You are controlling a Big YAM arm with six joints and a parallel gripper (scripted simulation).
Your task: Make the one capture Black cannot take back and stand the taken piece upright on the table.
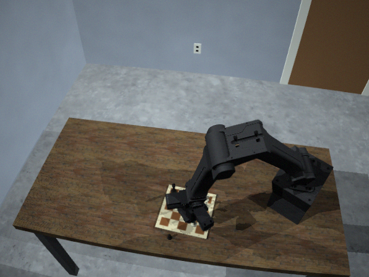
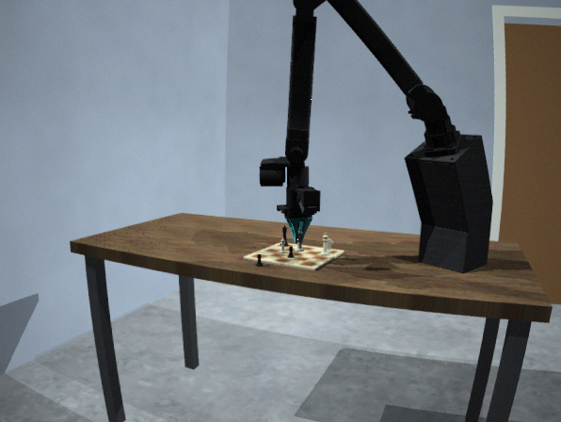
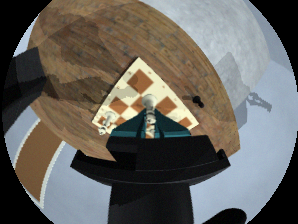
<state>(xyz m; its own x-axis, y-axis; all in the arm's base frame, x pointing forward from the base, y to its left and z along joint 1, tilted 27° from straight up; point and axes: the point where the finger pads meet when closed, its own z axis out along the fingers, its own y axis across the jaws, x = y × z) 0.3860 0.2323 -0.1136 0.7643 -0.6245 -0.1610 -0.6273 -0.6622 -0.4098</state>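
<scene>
The chessboard lies 6 cm to the right of my hand, 6 cm below it and 5 cm ahead of it. Round my hand: tall black piece: 14 cm to the right, 13 cm ahead, 3 cm below; tall white piece: 11 cm to the right, 3 cm below, 2 cm behind.
</scene>
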